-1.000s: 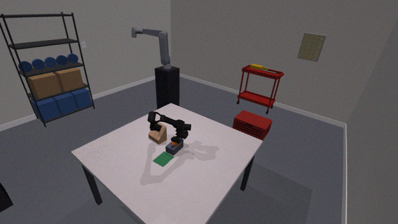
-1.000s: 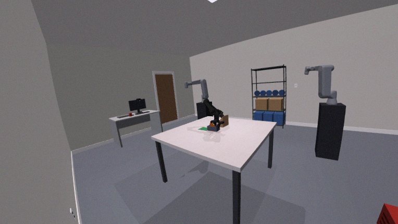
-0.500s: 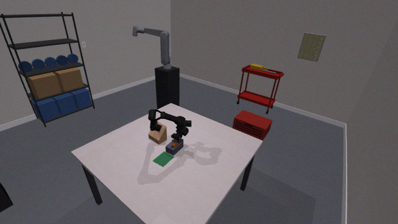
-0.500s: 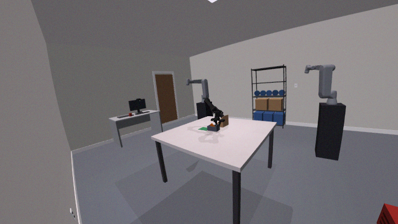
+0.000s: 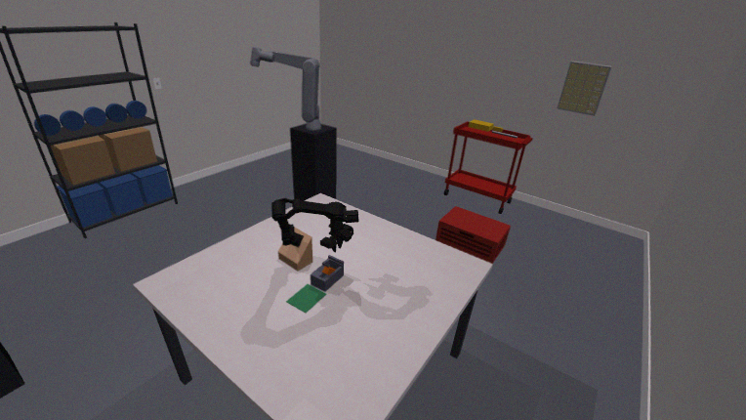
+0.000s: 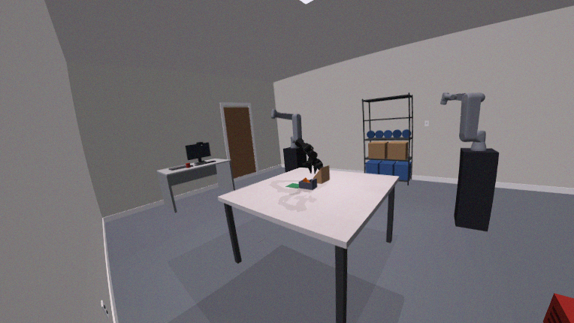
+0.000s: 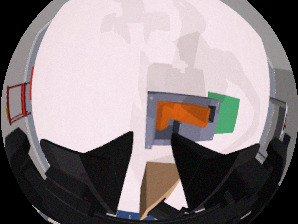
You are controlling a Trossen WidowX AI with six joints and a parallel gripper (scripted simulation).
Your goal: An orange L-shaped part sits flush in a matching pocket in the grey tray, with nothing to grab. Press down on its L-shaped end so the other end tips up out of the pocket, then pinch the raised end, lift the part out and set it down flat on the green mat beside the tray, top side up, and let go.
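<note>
Now: the orange L-shaped part 1 cm behind my gripper tip, 4 cm to the right of it and 10 cm below it. Also, from my gripper tip: green mat 22 cm to the right, 16 cm below.
</note>
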